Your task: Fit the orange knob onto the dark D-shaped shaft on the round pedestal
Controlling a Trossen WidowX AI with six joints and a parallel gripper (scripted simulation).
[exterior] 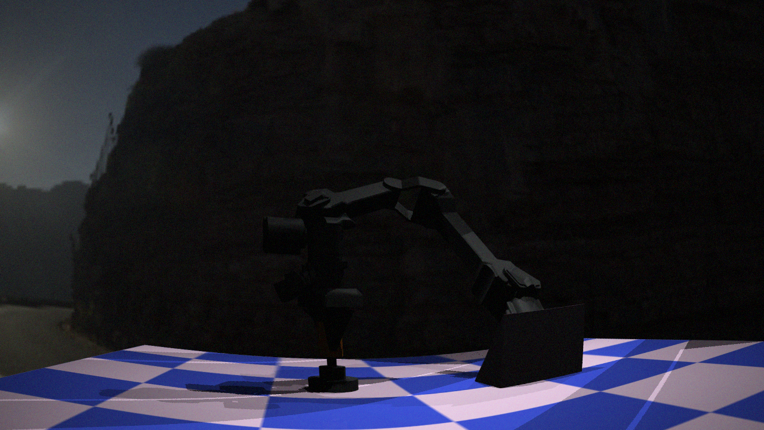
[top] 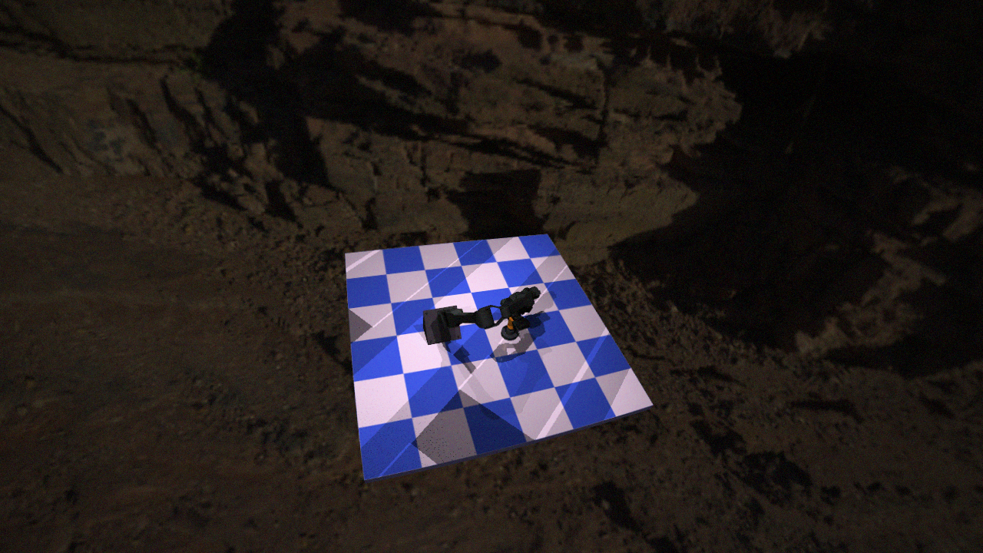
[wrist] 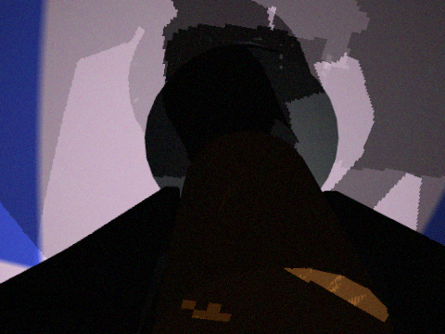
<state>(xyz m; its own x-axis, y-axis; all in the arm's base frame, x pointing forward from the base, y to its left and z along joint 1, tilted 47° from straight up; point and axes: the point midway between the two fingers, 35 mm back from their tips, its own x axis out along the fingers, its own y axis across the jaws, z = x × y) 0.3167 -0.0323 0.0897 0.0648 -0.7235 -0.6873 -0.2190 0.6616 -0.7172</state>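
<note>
The orange knob lies 2 cm above my gripper tip. From my gripper tip the other things lie so: pedestal (4 cm below).
</note>
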